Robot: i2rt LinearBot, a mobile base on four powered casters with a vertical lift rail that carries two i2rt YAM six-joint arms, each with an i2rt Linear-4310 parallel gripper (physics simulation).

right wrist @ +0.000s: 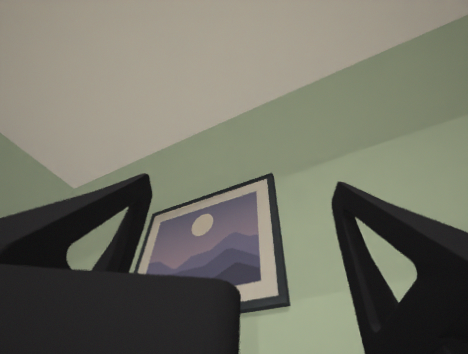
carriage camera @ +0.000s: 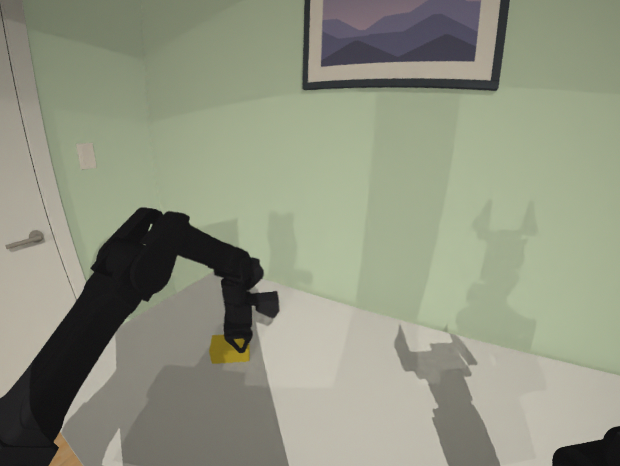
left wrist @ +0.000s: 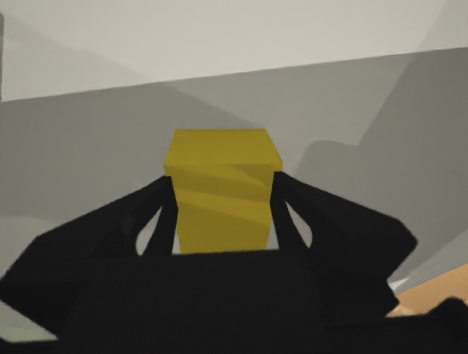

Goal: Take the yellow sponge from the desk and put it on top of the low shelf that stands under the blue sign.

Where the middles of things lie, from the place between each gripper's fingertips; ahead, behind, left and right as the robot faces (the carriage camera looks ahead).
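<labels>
From my left hand: yellow sponge (carriage camera: 221,351), 30 mm to the left, 10 mm behind, 10 mm below. Framed mountain picture (carriage camera: 339,51), 390 mm to the right of my left hand, 250 mm ahead, 900 mm above.
From my right hand: framed mountain picture, 11 cm to the left, 65 cm ahead, 36 cm above. Yellow sponge, 40 cm ahead of my right hand, 53 cm to the left, 55 cm below.
</labels>
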